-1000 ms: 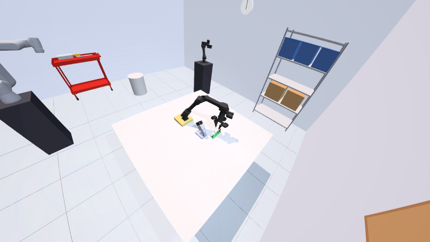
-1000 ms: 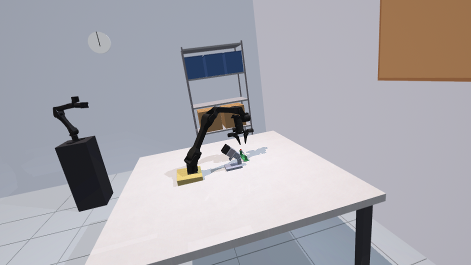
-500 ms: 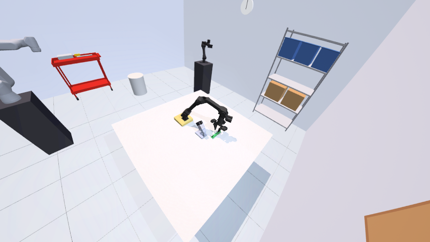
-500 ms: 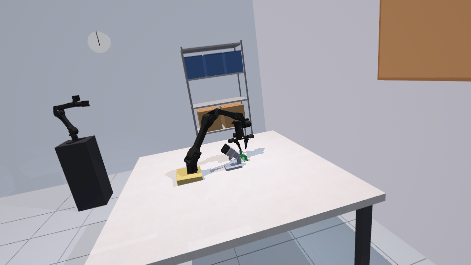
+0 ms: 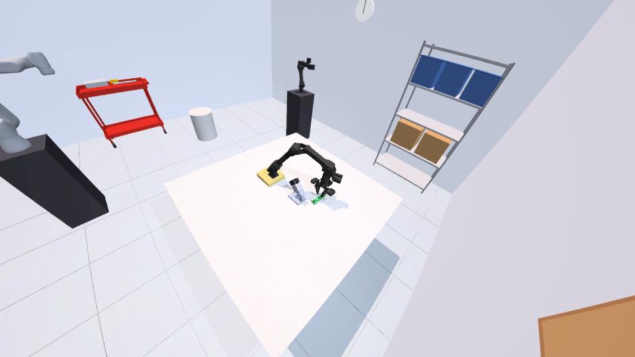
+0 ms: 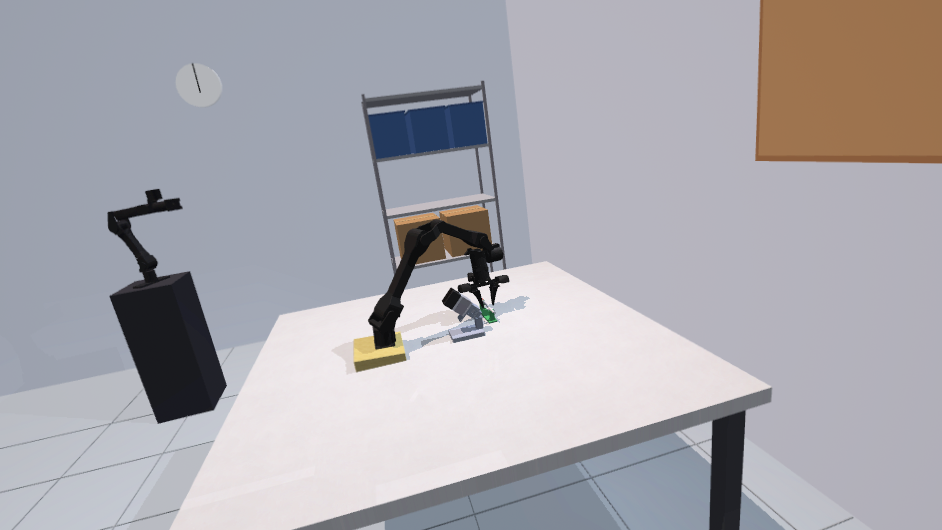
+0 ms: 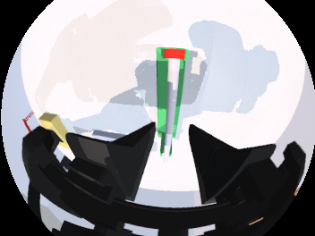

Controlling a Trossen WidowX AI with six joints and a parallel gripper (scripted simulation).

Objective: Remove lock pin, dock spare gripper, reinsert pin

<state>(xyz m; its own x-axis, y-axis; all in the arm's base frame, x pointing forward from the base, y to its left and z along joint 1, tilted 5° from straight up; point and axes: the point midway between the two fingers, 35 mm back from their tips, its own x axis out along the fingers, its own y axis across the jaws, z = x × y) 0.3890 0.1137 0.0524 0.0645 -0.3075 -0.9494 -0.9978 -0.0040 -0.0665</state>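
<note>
Right now my gripper tip is 10 mm to the right of the green cradle and 20 mm above it. Round my gripper tip: grey mount (100 mm behind, 110 mm to the right, 10 mm above); then spare gripper (120 mm behind, 110 mm to the right, 80 mm above).
</note>
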